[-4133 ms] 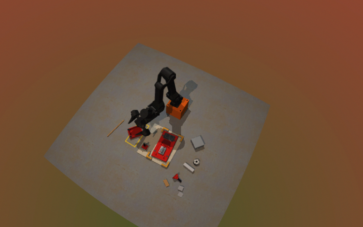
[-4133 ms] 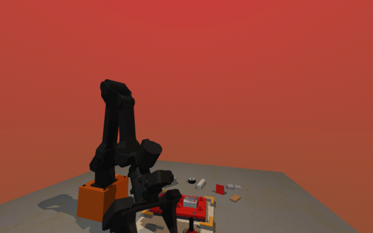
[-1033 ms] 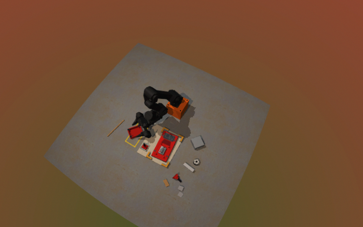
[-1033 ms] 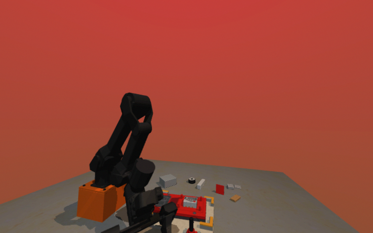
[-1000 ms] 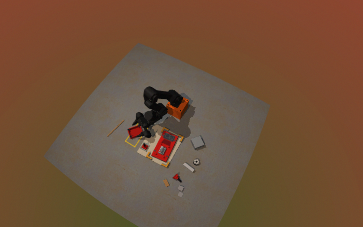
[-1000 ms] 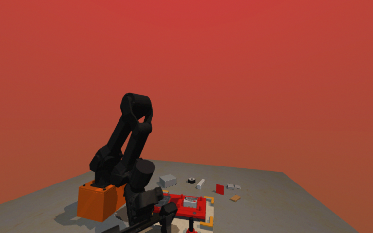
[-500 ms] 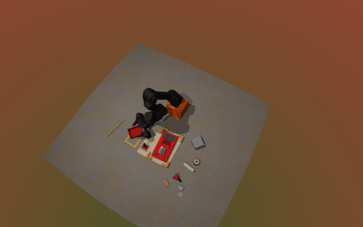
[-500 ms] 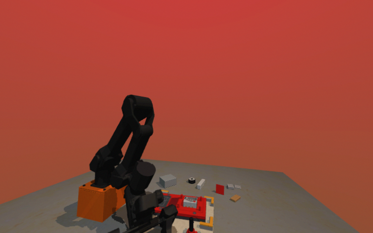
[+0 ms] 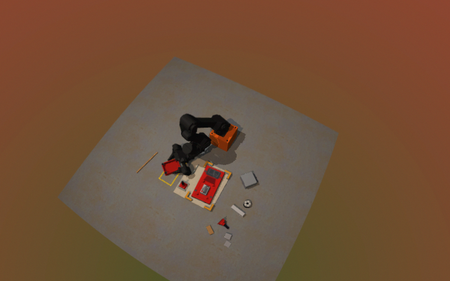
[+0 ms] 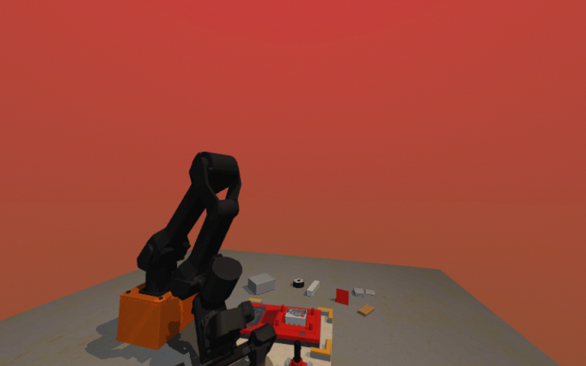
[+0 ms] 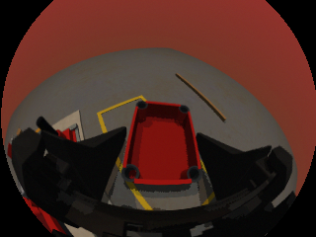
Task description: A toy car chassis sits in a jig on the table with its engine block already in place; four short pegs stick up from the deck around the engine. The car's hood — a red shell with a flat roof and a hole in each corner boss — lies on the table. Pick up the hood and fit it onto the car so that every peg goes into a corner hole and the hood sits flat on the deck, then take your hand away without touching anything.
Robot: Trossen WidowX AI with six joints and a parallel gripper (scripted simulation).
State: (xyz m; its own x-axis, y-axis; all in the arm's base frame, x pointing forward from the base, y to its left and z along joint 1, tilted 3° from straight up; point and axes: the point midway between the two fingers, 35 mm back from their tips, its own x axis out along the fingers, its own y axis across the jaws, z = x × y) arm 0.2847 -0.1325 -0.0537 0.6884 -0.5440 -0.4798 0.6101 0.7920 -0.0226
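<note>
The thin wooden stick is 5 cm ahead of my gripper tip, 14 cm to the right of it and 1 cm below it. Also, from my gripper tip: red hood: 1 cm below; tan tile: 19 cm ahead, 37 cm to the left, 1 cm below; grey engine block: 2 cm ahead, 24 cm to the left, 1 cm above.
</note>
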